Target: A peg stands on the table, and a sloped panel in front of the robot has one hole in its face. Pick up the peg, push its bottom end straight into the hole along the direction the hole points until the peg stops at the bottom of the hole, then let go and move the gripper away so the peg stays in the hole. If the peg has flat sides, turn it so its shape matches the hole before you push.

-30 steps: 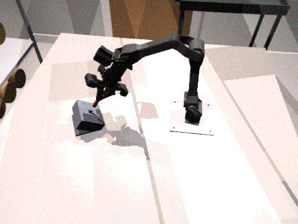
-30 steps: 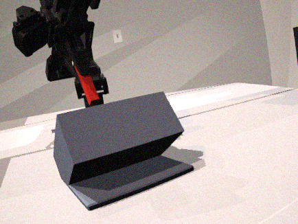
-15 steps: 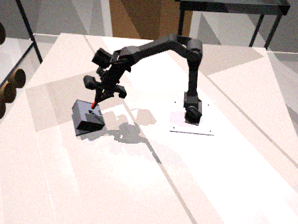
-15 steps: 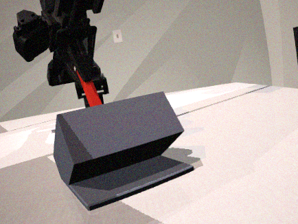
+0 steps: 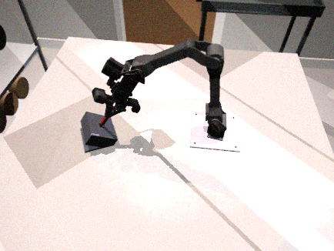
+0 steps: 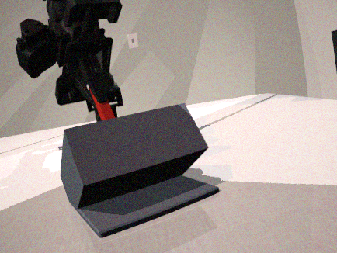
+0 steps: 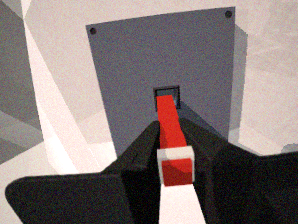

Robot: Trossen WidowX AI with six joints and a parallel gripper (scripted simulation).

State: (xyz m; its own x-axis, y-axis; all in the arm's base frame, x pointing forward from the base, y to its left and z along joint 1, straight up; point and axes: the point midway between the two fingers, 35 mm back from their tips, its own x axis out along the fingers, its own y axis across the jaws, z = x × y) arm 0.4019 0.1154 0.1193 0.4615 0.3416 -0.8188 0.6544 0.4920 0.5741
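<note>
The red square peg lies 10 mm behind my gripper tip and 10 mm above it. Round my gripper tip: grey sloped panel (30 mm ahead, 30 mm to the left, 60 mm below); then thin base plate (50 mm ahead, 40 mm to the left, 100 mm below).
</note>
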